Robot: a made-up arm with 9 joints. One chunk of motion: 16 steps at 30 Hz.
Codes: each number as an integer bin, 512 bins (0 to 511) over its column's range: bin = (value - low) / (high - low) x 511, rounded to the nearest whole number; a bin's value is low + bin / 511 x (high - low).
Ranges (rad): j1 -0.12..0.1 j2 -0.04..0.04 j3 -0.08..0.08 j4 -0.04..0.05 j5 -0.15..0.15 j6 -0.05..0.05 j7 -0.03..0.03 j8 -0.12..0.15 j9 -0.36..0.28
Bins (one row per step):
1: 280 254 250 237 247 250 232 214 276
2: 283 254 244 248 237 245 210 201 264
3: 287 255 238 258 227 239 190 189 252
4: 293 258 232 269 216 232 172 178 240
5: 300 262 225 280 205 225 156 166 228
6: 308 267 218 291 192 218 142 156 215
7: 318 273 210 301 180 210 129 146 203
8: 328 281 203 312 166 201 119 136 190
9: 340 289 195 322 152 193 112 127 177
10: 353 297 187 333 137 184 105 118 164
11: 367 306 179 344 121 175 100 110 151
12: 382 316 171 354 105 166 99 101 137
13: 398 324 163 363 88 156 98 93 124
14: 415 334 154 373 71 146 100 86 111
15: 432 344 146 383 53 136 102 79 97
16: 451 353 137 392 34 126 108 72 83
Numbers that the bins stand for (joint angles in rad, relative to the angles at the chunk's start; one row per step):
1: 0.0005 -0.0002 -0.0017 0.0017 -0.0050 -0.0011 -0.0028 -0.0069 -0.0143
2: 0.0018 -0.0002 -0.0036 0.0037 -0.0109 -0.0021 -0.0053 -0.0138 -0.0294
3: 0.0036 -0.0001 -0.0055 0.0054 -0.0167 -0.0032 -0.0077 -0.0201 -0.0444
4: 0.0061 0.0004 -0.0074 0.0074 -0.0232 -0.0046 -0.0098 -0.0259 -0.0594
5: 0.0092 0.0010 -0.0095 0.0093 -0.0296 -0.0060 -0.0117 -0.0323 -0.0744
6: 0.0126 0.0018 -0.0117 0.0113 -0.0373 -0.0073 -0.0133 -0.0376 -0.0907
7: 0.0169 0.0027 -0.0142 0.0130 -0.0443 -0.0089 -0.0149 -0.0429 -0.1058
8: 0.0212 0.0040 -0.0164 0.0150 -0.0525 -0.0107 -0.0160 -0.0481 -0.1220
9: 0.0264 0.0052 -0.0189 0.0167 -0.0608 -0.0122 -0.0168 -0.0529 -0.1383
10: 0.0320 0.0065 -0.0214 0.0186 -0.0696 -0.0140 -0.0177 -0.0577 -0.1546
11: 0.0380 0.0079 -0.0240 0.0206 -0.0790 -0.0158 -0.0183 -0.0619 -0.1709
12: 0.0445 0.0095 -0.0265 0.0223 -0.0884 -0.0175 -0.0184 -0.0666 -0.1884
13: 0.0514 0.0107 -0.0290 0.0239 -0.0983 -0.0195 -0.0185 -0.0709 -0.2047
14: 0.0587 0.0123 -0.0318 0.0257 -0.1083 -0.0214 -0.0183 -0.0746 -0.2210
15: 0.0660 0.0139 -0.0343 0.0275 -0.1189 -0.0234 -0.0180 -0.0783 -0.2385
16: 0.0742 0.0153 -0.0371 0.0290 -0.1300 -0.0253 -0.0173 -0.0820 -0.2560

